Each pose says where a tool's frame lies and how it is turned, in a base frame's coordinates. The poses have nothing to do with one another.
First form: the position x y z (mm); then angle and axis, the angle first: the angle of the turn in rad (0 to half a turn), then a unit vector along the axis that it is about.
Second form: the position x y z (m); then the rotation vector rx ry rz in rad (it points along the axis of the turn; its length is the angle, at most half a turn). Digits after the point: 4 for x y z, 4 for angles.
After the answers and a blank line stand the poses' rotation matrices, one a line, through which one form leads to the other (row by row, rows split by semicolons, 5 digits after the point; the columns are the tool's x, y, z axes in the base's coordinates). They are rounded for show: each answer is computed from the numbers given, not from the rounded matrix.
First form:
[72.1 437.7 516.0 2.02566 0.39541 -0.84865 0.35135]
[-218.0 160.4 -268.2 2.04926 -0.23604 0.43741 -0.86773]
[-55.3 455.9 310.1 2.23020 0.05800 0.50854 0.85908]
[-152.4 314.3 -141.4 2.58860 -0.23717 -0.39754 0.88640]
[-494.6 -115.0 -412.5 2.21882 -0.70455 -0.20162 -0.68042]
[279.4 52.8 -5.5 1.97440 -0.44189 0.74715 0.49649]
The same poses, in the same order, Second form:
[0.0721 0.4377 0.5160 0.8010 -1.7191 0.7117]
[-0.2180 0.1604 -0.2682 -0.4837 0.8964 -1.7782]
[-0.0553 0.4559 0.3101 0.1294 1.1341 1.9159]
[-0.1524 0.3143 -0.1414 -0.6139 -1.0291 2.2945]
[-0.4946 -0.1150 -0.4125 -1.5633 -0.4474 -1.5097]
[0.2794 0.0528 -0.0055 -0.8725 1.4752 0.9803]

-0.21430 -0.79861 -0.56240; -0.16737 0.59728 -0.78438; 0.96232 -0.07397 -0.26166
-0.37905 0.61950 0.68741; -0.92107 -0.18100 -0.34477; -0.08917 -0.76384 0.63921
-0.60722 -0.63142 0.48228; 0.72655 -0.19559 0.65869; -0.32158 0.75037 0.57752
-0.74684 -0.29105 -0.59793; 0.64009 -0.55843 -0.52767; -0.18032 -0.77681 0.60336
0.19240 0.77027 0.60800; -0.31469 -0.53842 0.78171; 0.92949 -0.34173 0.13881
-0.12078 -0.91642 0.38156; -0.00322 0.38473 0.92302; -0.99267 0.11025 -0.04942

